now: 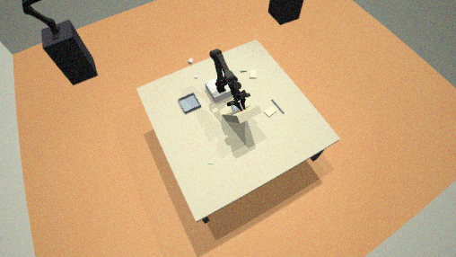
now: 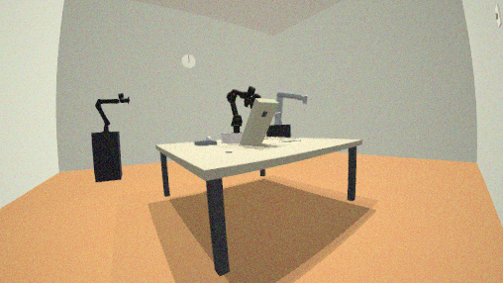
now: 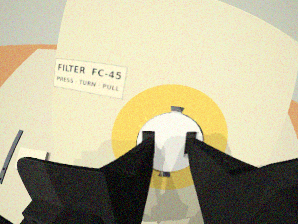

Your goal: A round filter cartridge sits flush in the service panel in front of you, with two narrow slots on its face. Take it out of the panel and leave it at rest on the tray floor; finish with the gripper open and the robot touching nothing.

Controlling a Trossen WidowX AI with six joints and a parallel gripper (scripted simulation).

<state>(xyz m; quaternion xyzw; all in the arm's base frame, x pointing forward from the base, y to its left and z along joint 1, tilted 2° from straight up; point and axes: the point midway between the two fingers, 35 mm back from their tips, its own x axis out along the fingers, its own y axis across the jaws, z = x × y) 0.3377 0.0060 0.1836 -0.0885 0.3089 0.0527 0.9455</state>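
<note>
My gripper tip is 1 cm short of the white round filter cartridge and 1 cm above it. From my gripper tip the other things lie so: service panel (8 cm below, 3 cm behind); blue-grey tray (41 cm behind, 30 cm to the right, 25 cm below).
</note>
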